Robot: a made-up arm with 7 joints.
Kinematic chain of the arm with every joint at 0, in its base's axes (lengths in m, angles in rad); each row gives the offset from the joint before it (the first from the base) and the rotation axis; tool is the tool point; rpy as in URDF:
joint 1: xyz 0 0 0 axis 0.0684 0.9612 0.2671
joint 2: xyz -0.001 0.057 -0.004 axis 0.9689 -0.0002 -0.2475
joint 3: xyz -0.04 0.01 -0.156 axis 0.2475 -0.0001 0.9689
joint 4: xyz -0.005 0 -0.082 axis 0.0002 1 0
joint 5: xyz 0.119 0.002 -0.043 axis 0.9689 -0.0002 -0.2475
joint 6: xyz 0.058 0 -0.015 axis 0.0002 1 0
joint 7: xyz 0.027 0 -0.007 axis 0.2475 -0.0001 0.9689
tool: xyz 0 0 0 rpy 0 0.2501 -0.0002
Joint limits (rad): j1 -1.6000..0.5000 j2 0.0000..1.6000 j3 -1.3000..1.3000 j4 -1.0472..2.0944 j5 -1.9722..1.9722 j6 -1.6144..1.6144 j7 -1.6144..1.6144
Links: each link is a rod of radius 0.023 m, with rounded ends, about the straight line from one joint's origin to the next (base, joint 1, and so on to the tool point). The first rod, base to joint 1, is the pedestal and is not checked.
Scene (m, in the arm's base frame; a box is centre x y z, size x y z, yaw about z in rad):
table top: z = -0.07
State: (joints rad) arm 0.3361 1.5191 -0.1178 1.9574 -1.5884 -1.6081 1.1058
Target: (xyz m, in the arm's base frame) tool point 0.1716 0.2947 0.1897
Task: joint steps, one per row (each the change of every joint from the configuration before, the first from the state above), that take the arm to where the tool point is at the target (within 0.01 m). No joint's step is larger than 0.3 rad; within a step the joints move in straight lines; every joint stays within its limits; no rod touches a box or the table.
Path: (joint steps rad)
1: -0.1624 0.0116 0.0624 -0.2583 0.0341 0.0142 0.0000
2: -0.1625 0.0115 0.0623 -0.2582 0.0341 0.0143 0.0000
3: -0.1624 0.0116 0.0624 -0.2583 0.0341 0.0142 0.0000
4: -0.1625 0.0115 0.0623 -0.2582 0.0341 0.0143 0.0000
5: -0.1624 0.0116 0.0624 -0.2583 0.0341 0.0142 0.0000
6: -0.1624 0.0115 0.0623 -0.2582 0.0340 0.0143 0.0000
7: -0.1625 0.0116 0.0624 -0.2583 0.0341 0.0142 0.0000

